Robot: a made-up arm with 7 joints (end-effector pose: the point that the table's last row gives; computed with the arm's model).
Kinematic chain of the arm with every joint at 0, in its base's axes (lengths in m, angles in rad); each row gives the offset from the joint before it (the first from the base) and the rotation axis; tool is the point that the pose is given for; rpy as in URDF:
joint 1: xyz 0 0 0.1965 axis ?
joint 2: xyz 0 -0.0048 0.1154 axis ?
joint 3: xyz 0 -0.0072 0.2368 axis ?
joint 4: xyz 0 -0.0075 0.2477 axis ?
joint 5: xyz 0 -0.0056 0.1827 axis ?
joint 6: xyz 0 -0.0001 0.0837 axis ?
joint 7: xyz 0 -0.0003 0.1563 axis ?
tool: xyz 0 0 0 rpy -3.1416 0 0
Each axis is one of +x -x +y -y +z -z.
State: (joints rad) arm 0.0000 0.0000 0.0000 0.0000 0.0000 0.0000 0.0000
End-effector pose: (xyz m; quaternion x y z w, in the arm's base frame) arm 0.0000 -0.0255 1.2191 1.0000 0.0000 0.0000 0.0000
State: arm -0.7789 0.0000 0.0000 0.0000 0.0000 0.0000 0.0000
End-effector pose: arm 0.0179 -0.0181 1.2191 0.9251 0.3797 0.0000 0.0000
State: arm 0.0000 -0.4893 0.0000 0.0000 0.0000 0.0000 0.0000
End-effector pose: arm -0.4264 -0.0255 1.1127 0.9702 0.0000 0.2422 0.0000
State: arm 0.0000 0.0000 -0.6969 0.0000 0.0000 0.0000 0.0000
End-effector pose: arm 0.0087 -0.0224 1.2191 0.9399 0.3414 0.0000 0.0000
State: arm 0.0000 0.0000 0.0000 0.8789 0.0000 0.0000 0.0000
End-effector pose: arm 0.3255 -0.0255 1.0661 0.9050 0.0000 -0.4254 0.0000
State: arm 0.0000 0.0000 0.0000 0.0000 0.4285 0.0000 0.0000
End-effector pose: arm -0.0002 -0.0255 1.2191 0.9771 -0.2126 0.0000 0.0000
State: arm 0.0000 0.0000 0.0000 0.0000 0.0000 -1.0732 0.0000
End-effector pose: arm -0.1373 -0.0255 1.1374 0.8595 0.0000 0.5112 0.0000
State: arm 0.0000 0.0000 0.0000 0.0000 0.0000 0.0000 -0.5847
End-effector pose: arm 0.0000 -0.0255 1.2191 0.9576 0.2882 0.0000 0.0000
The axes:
joint 1: -z
joint 2: +y
joint 3: -z
joint 4: +y
joint 5: -z
joint 6: +y
joint 7: -z

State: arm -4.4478 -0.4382 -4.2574 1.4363 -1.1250 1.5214 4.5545
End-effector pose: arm -0.2566 0.2774 0.7195 -0.6010 -0.3322 -0.6974 0.2052
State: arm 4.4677 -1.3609 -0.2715 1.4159 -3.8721 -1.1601 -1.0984
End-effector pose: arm -0.0681 -0.3847 0.7014 0.7504 0.1681 0.4807 0.4214
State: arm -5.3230 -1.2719 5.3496 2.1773 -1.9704 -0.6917 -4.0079
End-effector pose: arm 0.0505 0.2124 0.6287 0.5347 -0.6963 -0.4788 0.0047
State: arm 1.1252 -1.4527 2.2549 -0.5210 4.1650 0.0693 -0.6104
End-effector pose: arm -0.2148 0.8134 0.5438 0.7607 -0.3996 0.2420 0.4507
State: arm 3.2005 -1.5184 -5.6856 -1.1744 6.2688 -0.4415 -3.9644
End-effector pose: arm 0.5844 -0.2370 0.0024 -0.1135 0.2680 0.8563 0.4267
